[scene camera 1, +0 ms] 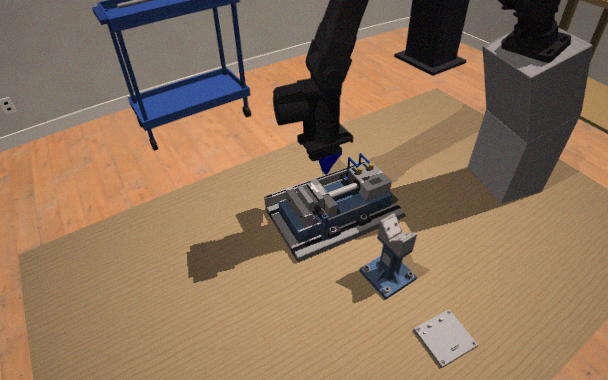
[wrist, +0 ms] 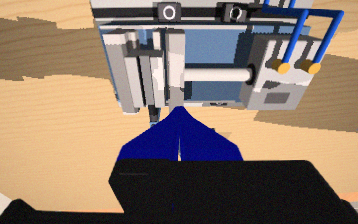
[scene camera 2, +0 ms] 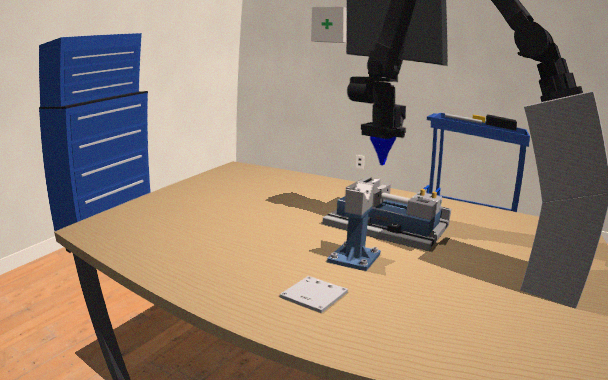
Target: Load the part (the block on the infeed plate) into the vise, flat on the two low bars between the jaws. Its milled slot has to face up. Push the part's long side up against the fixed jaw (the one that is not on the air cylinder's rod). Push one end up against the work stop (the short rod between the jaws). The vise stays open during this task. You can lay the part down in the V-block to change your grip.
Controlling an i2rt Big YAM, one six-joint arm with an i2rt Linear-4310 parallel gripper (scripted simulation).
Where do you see a cylinder rod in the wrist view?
190,74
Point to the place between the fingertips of my gripper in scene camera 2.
382,164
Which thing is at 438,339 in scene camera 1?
An infeed plate.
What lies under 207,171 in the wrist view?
My gripper.
